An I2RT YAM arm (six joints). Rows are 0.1 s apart.
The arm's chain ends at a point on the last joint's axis. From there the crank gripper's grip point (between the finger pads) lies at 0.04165 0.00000 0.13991 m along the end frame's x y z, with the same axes.
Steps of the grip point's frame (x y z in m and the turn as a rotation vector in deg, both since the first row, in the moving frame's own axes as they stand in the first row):
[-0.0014, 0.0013, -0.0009, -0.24, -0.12, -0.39]
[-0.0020, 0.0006, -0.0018, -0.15, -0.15, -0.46]
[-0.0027, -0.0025, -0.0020, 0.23, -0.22, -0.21]
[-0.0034, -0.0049, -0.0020, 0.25, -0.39, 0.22]
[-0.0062, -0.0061, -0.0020, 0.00, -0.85, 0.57]
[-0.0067, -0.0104, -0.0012, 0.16, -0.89, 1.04]
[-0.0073, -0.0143, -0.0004, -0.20, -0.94, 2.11]
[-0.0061, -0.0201, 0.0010, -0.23, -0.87, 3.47]
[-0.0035, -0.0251, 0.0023, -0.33, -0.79, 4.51]
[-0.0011, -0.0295, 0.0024, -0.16, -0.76, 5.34]
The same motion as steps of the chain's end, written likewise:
[-0.0011, 0.0010, -0.0010, -0.24, -0.12, -0.39]
[-0.0016, 0.0006, -0.0019, -0.15, -0.15, -0.46]
[-0.0022, -0.0018, -0.0022, 0.23, -0.22, -0.21]
[-0.0024, -0.0044, -0.0023, 0.25, -0.39, 0.22]
[-0.0041, -0.0065, -0.0026, 0.00, -0.85, 0.57]
[-0.0045, -0.0107, -0.0018, 0.16, -0.89, 1.04]
[-0.0050, -0.0163, -0.0011, -0.20, -0.94, 2.11]
[-0.0039, -0.0231, 0.0004, -0.23, -0.87, 3.47]
[-0.0014, -0.0291, 0.0018, -0.33, -0.79, 4.51]
[0.0010, -0.0337, 0.0019, -0.16, -0.76, 5.34]

